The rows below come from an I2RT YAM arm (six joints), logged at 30 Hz.
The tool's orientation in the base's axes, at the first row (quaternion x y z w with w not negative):
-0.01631 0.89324 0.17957 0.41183
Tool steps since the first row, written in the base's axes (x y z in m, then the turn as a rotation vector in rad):
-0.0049 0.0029 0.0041 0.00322 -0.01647 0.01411
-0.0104 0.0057 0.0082 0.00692 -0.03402 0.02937
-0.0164 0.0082 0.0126 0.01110 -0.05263 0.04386
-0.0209 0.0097 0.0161 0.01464 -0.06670 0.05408
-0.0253 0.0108 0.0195 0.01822 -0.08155 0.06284
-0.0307 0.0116 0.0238 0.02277 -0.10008 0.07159
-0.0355 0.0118 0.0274 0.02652 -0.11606 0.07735
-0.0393 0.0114 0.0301 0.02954 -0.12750 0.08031
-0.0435 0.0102 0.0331 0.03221 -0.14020 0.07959
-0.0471 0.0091 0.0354 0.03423 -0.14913 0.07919
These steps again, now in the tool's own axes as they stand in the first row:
0.0005 0.0048 -0.0051 -0.01455 -0.01163 -0.01157
0.0015 0.0097 -0.0106 -0.03039 -0.02401 -0.02383
0.0025 0.0144 -0.0167 -0.04611 -0.03769 -0.03564
0.0030 0.0177 -0.0216 -0.05769 -0.04833 -0.04386
0.0035 0.0206 -0.0265 -0.06832 -0.06016 -0.05143
0.0040 0.0236 -0.0327 -0.08001 -0.07560 -0.05952
0.0045 0.0257 -0.0383 -0.08866 -0.08943 -0.06556
0.0050 0.0269 -0.0428 -0.09420 -0.09975 -0.06894
0.0054 0.0274 -0.0481 -0.09694 -0.11232 -0.07081
0.0059 0.0277 -0.0524 -0.09904 -0.12115 -0.07208

